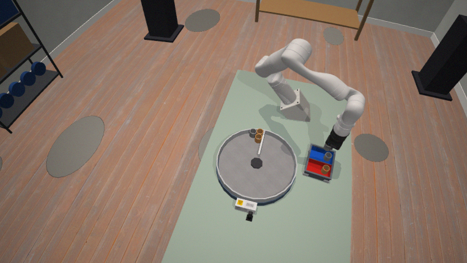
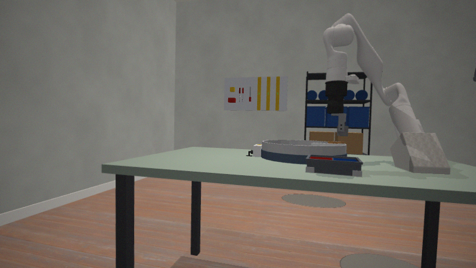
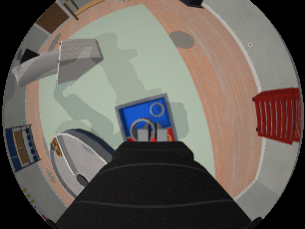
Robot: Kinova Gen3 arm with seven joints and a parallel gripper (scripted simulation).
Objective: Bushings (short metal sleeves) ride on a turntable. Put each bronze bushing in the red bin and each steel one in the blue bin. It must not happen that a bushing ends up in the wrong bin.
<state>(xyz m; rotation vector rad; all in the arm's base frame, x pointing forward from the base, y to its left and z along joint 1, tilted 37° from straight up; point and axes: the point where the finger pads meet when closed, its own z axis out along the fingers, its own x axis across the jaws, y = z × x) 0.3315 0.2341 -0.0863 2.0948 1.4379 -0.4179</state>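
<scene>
Now: hand 14 cm above the two-part bin, 2 cm to the left of it and 2 cm short of it. From my hand the other things lie so: grey turntable (36 cm to the right, 12 cm below, 12 cm ahead).
</scene>
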